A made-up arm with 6 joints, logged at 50 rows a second.
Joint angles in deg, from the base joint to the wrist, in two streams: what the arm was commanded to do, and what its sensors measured. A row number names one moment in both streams.
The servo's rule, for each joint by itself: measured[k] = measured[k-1] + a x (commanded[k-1-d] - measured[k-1]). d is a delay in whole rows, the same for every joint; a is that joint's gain. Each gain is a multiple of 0.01, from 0.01 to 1. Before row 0 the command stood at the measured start. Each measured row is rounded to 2 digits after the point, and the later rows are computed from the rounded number. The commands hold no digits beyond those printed.
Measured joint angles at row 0: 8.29, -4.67, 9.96, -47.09, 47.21, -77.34
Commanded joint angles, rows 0 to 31: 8.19, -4.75, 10.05, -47.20, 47.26, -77.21; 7.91, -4.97, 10.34, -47.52, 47.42, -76.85; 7.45, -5.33, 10.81, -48.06, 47.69, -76.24; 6.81, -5.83, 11.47, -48.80, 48.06, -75.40; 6.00, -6.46, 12.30, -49.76, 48.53, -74.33; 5.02, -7.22, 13.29, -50.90, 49.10, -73.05; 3.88, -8.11, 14.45, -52.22, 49.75, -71.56; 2.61, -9.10, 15.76, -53.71, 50.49, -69.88; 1.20, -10.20, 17.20, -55.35, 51.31, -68.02; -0.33, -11.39, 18.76, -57.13, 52.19, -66.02; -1.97, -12.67, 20.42, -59.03, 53.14, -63.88; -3.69, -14.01, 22.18, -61.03, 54.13, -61.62; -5.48, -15.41, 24.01, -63.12, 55.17, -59.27; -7.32, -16.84, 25.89, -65.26, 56.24, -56.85; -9.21, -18.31, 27.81, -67.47, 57.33, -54.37; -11.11, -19.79, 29.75, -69.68, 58.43, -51.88; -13.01, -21.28, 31.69, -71.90, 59.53, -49.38; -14.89, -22.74, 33.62, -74.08, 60.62, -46.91; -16.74, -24.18, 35.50, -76.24, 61.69, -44.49; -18.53, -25.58, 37.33, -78.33, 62.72, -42.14; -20.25, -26.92, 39.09, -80.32, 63.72, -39.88; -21.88, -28.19, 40.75, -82.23, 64.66, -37.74; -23.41, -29.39, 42.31, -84.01, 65.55, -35.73; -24.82, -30.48, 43.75, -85.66, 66.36, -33.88; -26.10, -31.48, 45.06, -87.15, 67.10, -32.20; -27.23, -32.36, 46.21, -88.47, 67.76, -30.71; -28.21, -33.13, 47.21, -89.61, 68.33, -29.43; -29.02, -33.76, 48.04, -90.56, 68.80, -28.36; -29.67, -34.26, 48.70, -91.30, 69.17, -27.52; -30.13, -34.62, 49.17, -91.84, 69.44, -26.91; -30.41, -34.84, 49.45, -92.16, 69.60, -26.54; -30.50, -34.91, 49.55, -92.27, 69.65, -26.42
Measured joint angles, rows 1 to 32: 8.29, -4.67, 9.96, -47.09, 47.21, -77.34; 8.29, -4.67, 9.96, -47.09, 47.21, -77.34; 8.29, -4.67, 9.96, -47.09, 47.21, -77.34; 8.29, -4.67, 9.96, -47.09, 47.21, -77.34; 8.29, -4.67, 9.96, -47.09, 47.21, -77.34; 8.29, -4.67, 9.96, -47.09, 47.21, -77.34; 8.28, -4.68, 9.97, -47.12, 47.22, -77.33; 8.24, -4.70, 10.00, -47.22, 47.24, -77.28; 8.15, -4.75, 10.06, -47.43, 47.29, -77.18; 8.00, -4.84, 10.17, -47.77, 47.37, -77.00; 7.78, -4.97, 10.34, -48.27, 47.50, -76.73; 7.48, -5.15, 10.58, -48.93, 47.68, -76.36; 7.08, -5.39, 10.89, -49.75, 47.91, -75.88; 6.59, -5.69, 11.28, -50.74, 48.19, -75.28; 6.00, -6.05, 11.75, -51.89, 48.53, -74.55; 5.30, -6.48, 12.31, -53.20, 48.93, -73.70; 4.50, -6.98, 12.96, -54.66, 49.39, -72.72; 3.60, -7.54, 13.70, -56.25, 49.91, -71.61; 2.60, -8.17, 14.52, -57.97, 50.49, -70.38; 1.51, -8.86, 15.43, -59.79, 51.12, -69.03; 0.33, -9.62, 16.42, -61.71, 51.80, -67.56; -0.93, -10.43, 17.49, -63.70, 52.53, -65.99; -2.26, -11.30, 18.63, -65.75, 53.30, -64.33; -3.65, -12.22, 19.83, -67.83, 54.11, -62.59; -5.09, -13.18, 21.08, -69.93, 54.94, -60.78; -6.57, -14.17, 22.38, -72.03, 55.80, -58.92; -8.07, -15.19, 23.72, -74.10, 56.67, -57.02; -9.59, -16.23, 25.08, -76.13, 57.55, -55.09; -11.11, -17.28, 26.46, -78.10, 58.43, -53.15; -12.62, -18.34, 27.84, -79.99, 59.30, -51.22; -14.10, -19.39, 29.22, -81.78, 60.16, -49.32; -15.54, -20.43, 30.58, -83.45, 61.00, -47.46
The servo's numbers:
d 6
a 0.11 0.08 0.08 0.25 0.11 0.10

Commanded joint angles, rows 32 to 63: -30.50, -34.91, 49.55, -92.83, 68.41, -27.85; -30.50, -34.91, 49.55, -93.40, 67.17, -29.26; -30.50, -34.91, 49.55, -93.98, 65.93, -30.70; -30.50, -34.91, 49.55, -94.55, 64.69, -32.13; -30.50, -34.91, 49.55, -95.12, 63.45, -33.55; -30.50, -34.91, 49.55, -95.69, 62.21, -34.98; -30.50, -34.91, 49.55, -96.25, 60.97, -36.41; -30.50, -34.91, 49.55, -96.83, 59.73, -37.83; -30.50, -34.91, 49.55, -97.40, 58.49, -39.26; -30.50, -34.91, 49.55, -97.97, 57.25, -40.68; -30.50, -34.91, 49.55, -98.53, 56.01, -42.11; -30.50, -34.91, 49.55, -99.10, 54.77, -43.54; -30.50, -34.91, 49.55, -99.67, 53.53, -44.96; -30.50, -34.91, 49.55, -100.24, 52.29, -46.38; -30.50, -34.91, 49.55, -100.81, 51.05, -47.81; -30.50, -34.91, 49.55, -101.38, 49.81, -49.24; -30.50, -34.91, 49.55, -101.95, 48.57, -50.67; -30.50, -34.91, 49.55, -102.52, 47.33, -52.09; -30.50, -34.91, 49.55, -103.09, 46.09, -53.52; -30.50, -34.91, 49.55, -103.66, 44.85, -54.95; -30.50, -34.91, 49.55, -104.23, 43.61, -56.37; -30.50, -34.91, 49.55, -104.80, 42.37, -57.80; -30.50, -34.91, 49.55, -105.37, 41.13, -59.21; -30.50, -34.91, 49.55, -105.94, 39.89, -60.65; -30.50, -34.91, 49.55, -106.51, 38.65, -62.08; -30.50, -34.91, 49.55, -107.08, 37.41, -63.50; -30.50, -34.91, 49.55, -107.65, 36.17, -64.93; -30.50, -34.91, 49.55, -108.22, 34.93, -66.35; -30.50, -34.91, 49.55, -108.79, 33.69, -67.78; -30.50, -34.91, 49.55, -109.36, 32.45, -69.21; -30.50, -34.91, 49.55, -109.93, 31.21, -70.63; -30.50, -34.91, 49.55, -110.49, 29.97, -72.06
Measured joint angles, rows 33 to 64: -16.93, -21.45, 31.91, -84.99, 61.81, -45.66; -18.26, -22.43, 33.20, -86.38, 62.58, -43.93; -19.52, -23.38, 34.44, -87.61, 63.30, -42.29; -20.69, -24.28, 35.62, -88.67, 63.98, -40.75; -21.76, -25.12, 36.73, -89.54, 64.60, -39.33; -22.72, -25.90, 37.76, -90.22, 65.16, -38.04; -23.58, -26.62, 38.70, -90.87, 65.52, -37.02; -24.34, -27.28, 39.57, -91.50, 65.70, -36.24; -25.02, -27.89, 40.37, -92.12, 65.73, -35.69; -25.62, -28.45, 41.10, -92.73, 65.62, -35.33; -26.16, -28.97, 41.78, -93.33, 65.38, -35.15; -26.64, -29.45, 42.40, -93.92, 65.03, -35.13; -27.06, -29.89, 42.97, -94.50, 64.58, -35.26; -27.44, -30.29, 43.50, -95.08, 64.05, -35.52; -27.78, -30.66, 43.98, -95.66, 63.44, -35.89; -28.08, -31.00, 44.43, -96.24, 62.76, -36.37; -28.35, -31.31, 44.84, -96.81, 62.02, -36.94; -28.59, -31.60, 45.22, -97.38, 61.22, -37.60; -28.80, -31.86, 45.57, -97.95, 60.37, -38.34; -28.99, -32.10, 45.89, -98.52, 59.48, -39.14; -29.16, -32.32, 46.18, -99.09, 58.55, -40.01; -29.31, -32.53, 46.45, -99.66, 57.59, -40.93; -29.44, -32.72, 46.70, -100.23, 56.60, -41.90; -29.56, -32.90, 46.93, -100.80, 55.58, -42.92; -29.66, -33.06, 47.14, -101.37, 54.54, -43.98; -29.75, -33.21, 47.33, -101.94, 53.47, -45.08; -29.83, -33.35, 47.51, -102.51, 52.39, -46.21; -29.90, -33.47, 47.67, -103.08, 51.29, -47.37; -29.97, -33.59, 47.82, -103.65, 50.17, -48.55; -30.03, -33.70, 47.96, -104.22, 49.04, -49.76; -30.08, -33.80, 48.09, -104.79, 47.90, -50.99; -30.13, -33.89, 48.21, -105.36, 46.75, -52.24
